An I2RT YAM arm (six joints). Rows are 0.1 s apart.
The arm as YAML. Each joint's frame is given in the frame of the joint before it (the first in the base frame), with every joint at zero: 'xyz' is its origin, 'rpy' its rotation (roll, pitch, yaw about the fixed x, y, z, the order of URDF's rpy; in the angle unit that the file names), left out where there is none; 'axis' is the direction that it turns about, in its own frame. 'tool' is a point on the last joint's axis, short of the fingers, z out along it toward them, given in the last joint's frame.
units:
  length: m
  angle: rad
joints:
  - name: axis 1
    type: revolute
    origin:
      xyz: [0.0, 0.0, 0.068]
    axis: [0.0, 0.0, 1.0]
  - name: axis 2
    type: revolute
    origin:
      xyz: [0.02, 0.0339, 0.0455]
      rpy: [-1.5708, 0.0, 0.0]
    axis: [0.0, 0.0, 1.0]
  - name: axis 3
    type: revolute
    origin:
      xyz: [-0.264, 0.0, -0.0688]
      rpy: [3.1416, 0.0, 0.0]
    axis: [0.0, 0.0, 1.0]
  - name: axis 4
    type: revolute
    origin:
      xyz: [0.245, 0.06, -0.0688]
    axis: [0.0, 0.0, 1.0]
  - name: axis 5
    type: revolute
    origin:
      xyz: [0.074, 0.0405, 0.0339]
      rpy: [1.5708, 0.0, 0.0]
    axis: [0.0, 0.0, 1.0]
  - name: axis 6
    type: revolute
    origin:
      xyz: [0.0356, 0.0, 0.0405]
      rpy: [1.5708, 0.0, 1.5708]
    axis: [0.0, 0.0, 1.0]
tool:
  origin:
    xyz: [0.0, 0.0, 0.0]
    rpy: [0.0, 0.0, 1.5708]
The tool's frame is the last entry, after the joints.
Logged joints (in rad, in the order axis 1, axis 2, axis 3, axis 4, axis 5, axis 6), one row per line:
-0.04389, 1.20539, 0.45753, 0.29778, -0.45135, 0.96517
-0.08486, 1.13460, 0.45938, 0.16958, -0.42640, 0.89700
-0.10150, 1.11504, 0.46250, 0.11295, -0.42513, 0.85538
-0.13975, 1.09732, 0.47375, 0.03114, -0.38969, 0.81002
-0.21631, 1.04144, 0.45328, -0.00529, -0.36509, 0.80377
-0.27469, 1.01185, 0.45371, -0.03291, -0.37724, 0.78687
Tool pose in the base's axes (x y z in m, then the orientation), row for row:
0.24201, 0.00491, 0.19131, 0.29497, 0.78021, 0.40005, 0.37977
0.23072, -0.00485, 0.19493, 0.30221, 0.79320, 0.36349, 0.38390
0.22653, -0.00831, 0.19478, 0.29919, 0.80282, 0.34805, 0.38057
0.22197, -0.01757, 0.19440, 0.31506, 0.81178, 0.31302, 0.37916
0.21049, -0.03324, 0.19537, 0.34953, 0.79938, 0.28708, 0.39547
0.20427, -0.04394, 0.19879, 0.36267, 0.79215, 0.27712, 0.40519
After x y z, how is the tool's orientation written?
As a quaternion, x y z w.
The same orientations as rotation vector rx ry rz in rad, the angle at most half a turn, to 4 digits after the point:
0.7533, 1.9925, 1.0217
0.7703, 2.0218, 0.9265
0.7638, 2.0495, 0.8885
0.8048, 2.0737, 0.7996
0.8861, 2.0265, 0.7278
0.9153, 1.9991, 0.6994

